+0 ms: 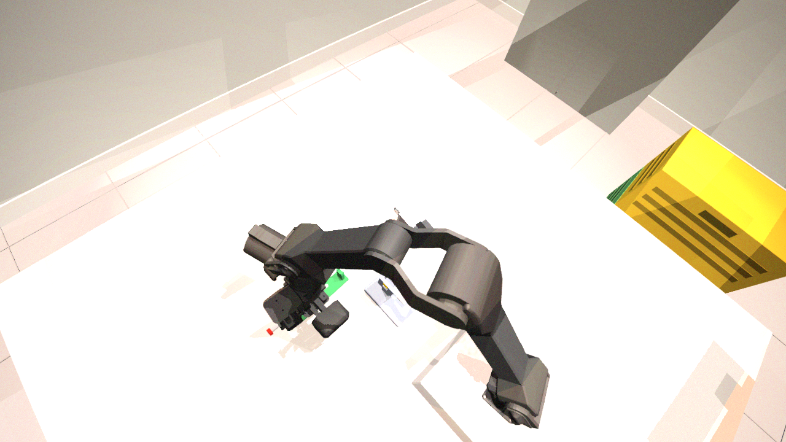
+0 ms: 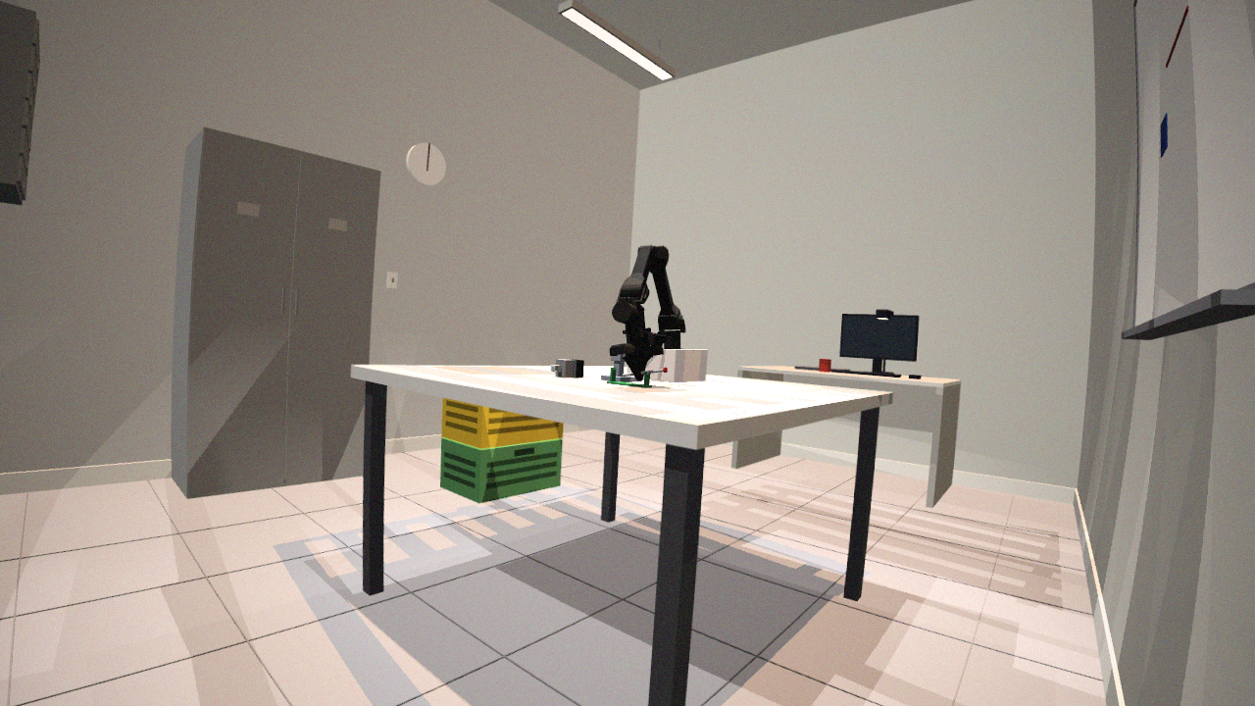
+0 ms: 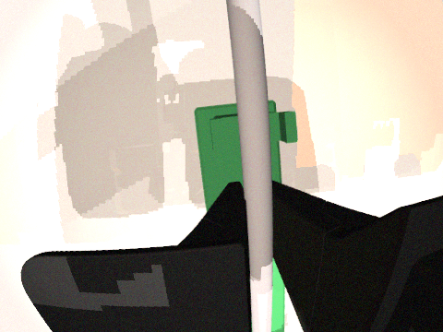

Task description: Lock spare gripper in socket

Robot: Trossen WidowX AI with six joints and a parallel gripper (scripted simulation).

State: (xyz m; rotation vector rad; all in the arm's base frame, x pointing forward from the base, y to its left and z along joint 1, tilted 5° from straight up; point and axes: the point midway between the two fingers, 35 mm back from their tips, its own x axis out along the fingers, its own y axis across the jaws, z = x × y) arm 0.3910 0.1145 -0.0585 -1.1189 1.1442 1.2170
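Now: the pin cradle 40 mm to the right of my gripper tip and 10 mm above it. From my gripper tip the other things lie so: socket 150 mm to the right, 110 mm behind, 40 mm above; then spare gripper 300 mm to the right, 30 mm behind, 10 mm above.
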